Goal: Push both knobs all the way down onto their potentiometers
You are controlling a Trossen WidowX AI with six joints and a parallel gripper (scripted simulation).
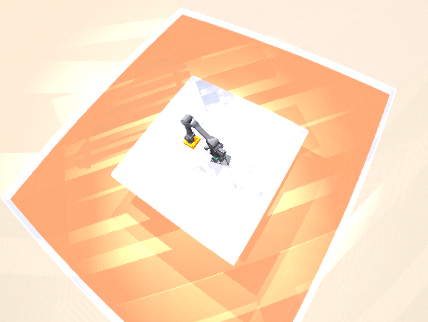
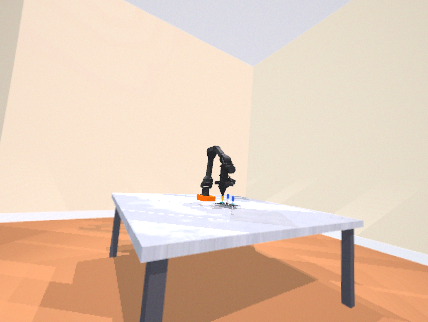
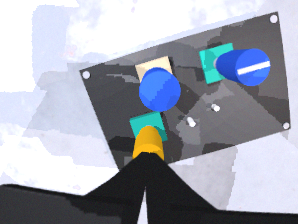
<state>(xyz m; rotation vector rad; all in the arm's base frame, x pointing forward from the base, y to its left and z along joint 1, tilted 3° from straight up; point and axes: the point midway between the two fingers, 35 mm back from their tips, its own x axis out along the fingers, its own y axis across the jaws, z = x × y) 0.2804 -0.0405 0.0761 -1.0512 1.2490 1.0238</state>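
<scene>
Right now my gripper tip is 20 mm above the yellow knob. The rest, counted from my gripper tip: teal potentiometer: 60 mm ahead, 50 mm to the left, 20 mm below.
</scene>
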